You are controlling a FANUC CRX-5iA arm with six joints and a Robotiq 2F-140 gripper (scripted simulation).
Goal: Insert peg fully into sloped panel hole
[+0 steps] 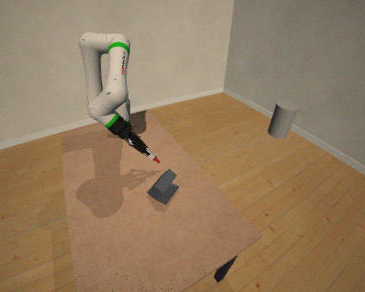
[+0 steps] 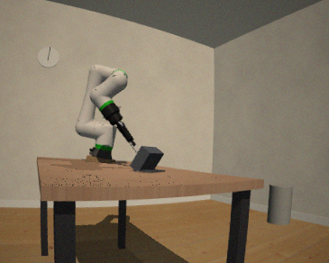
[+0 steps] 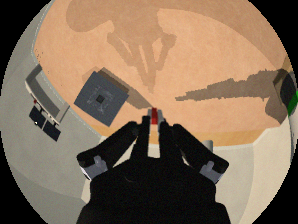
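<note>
The red peg lies 30 mm below my hand, 20 mm to the left of it and 20 mm ahead of it.
</note>
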